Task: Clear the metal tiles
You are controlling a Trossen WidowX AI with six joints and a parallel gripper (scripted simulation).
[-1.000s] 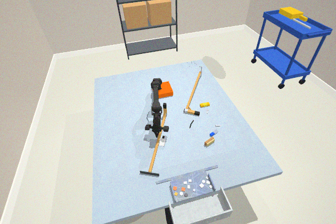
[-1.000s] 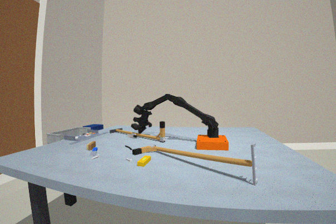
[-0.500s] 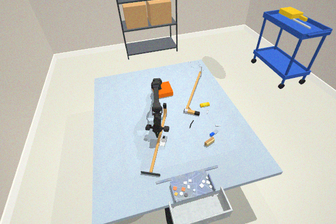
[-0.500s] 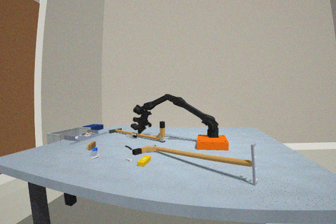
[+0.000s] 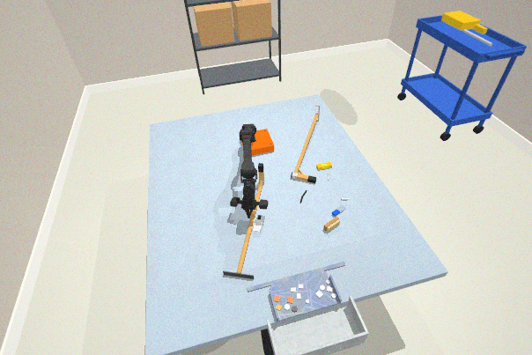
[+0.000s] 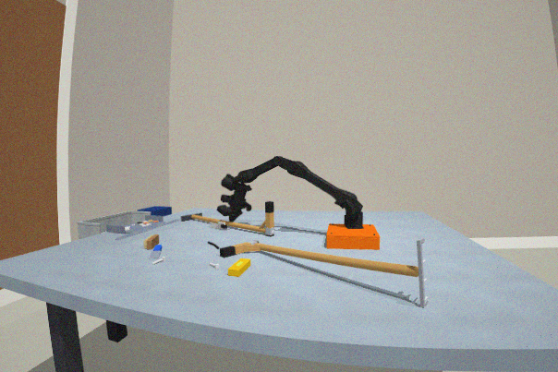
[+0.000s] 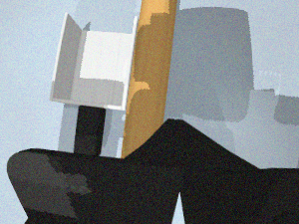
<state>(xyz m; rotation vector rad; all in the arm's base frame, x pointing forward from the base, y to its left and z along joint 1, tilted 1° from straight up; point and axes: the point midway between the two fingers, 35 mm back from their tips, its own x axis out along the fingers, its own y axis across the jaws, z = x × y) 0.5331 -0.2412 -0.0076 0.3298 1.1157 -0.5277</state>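
Now: the scraper 40 mm above my gripper tip, 20 mm ahead of it and 10 mm to the left of it. The rest, counted from my gripper tip: white-and-black piece (40 mm ahead, 30 mm to the left, 10 mm below); then wooden block (350 mm to the left, 230 mm ahead); then black curved strip (330 mm to the left, 10 mm below, 10 mm behind).
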